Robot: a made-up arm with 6 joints. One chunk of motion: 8 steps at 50 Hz.
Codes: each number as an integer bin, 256 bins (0 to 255) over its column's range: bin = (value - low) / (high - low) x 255, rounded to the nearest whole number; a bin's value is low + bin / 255 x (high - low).
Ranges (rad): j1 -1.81..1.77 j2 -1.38..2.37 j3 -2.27..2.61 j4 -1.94..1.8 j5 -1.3..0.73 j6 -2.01..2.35
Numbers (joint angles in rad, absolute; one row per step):
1: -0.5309 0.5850 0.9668 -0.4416 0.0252 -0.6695
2: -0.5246 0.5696 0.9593 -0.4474 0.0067 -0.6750
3: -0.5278 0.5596 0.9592 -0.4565 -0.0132 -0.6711
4: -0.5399 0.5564 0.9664 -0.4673 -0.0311 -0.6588
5: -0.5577 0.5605 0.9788 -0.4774 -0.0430 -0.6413
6: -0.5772 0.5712 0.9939 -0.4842 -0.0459 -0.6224
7: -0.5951 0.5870 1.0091 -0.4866 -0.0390 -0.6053
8: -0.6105 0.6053 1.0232 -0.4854 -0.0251 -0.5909
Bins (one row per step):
1: 91 134 169 102 166 78
2: 92 133 169 102 164 78
3: 91 132 169 101 162 78
4: 90 132 169 100 159 79
5: 89 132 170 100 158 80
6: 88 133 171 99 158 81
7: 87 134 171 99 158 82
8: 85 135 172 99 160 83

